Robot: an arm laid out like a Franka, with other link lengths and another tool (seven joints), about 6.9 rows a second.
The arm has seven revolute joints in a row. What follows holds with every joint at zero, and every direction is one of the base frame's.
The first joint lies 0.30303 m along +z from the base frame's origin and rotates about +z.
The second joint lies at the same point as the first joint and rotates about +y.
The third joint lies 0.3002 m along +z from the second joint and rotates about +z.
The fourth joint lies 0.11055 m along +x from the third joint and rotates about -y.
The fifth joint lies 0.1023 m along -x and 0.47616 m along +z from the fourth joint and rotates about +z.
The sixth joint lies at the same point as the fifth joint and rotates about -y.
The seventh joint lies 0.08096 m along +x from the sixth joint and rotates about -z.
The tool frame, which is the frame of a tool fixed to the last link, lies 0.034 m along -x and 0.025 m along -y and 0.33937 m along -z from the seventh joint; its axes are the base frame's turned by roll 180, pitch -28 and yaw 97.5 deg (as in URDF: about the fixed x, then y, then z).
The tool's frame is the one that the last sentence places.
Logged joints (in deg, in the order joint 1, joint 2, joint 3, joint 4, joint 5, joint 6, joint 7), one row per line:
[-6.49 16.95 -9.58 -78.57 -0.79 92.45 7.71]
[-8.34 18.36 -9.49 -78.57 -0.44 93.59 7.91]
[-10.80 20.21 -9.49 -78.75 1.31 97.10 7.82]
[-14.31 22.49 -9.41 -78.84 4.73 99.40 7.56]
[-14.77 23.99 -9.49 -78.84 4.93 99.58 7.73]
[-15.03 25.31 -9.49 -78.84 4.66 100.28 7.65]
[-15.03 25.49 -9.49 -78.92 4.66 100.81 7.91]
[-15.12 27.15 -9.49 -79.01 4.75 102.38 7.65]
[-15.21 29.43 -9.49 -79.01 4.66 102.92 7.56]
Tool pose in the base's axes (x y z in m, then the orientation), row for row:
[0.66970 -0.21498 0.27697 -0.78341 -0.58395 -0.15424 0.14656]
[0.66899 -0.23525 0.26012 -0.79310 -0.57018 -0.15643 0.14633]
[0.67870 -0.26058 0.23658 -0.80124 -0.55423 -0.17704 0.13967]
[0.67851 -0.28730 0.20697 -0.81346 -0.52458 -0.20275 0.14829]
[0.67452 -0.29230 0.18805 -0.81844 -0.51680 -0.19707 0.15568]
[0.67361 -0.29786 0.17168 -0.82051 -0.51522 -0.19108 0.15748]
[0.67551 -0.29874 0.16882 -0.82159 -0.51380 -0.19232 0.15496]
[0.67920 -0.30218 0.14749 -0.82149 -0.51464 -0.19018 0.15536]
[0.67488 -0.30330 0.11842 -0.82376 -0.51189 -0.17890 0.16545]
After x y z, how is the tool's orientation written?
As a quaternion, x y z w.
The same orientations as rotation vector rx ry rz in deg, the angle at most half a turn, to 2 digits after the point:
[-129.20 -96.31 -25.44]
[-130.82 -94.05 -25.80]
[-132.66 -91.76 -29.31]
[-134.03 -86.43 -33.41]
[-134.30 -84.80 -32.34]
[-134.50 -84.46 -31.32]
[-134.87 -84.34 -31.57]
[-134.82 -84.46 -31.21]
[-134.44 -83.54 -29.20]

